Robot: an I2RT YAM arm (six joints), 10 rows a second.
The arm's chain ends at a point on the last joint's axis. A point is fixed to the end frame.
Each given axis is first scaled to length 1.
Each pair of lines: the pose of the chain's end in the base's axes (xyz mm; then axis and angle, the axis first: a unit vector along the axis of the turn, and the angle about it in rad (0 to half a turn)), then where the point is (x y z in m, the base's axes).
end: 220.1 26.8 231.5 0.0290 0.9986 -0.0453 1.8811
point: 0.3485 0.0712 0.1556
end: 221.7 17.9 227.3 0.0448 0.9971 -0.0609 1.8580
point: 0.3534 0.0574 0.1544
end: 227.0 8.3 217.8 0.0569 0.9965 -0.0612 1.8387
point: 0.3607 0.0466 0.1480
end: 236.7 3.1 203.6 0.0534 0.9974 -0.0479 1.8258
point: 0.3706 0.0447 0.1360
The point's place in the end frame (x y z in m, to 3 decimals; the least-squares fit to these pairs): 0.033 0.057 0.141
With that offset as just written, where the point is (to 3 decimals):
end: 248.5 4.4 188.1 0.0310 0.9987 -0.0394 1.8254
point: 0.381 0.050 0.120
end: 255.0 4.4 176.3 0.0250 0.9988 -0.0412 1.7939
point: 0.389 0.050 0.112
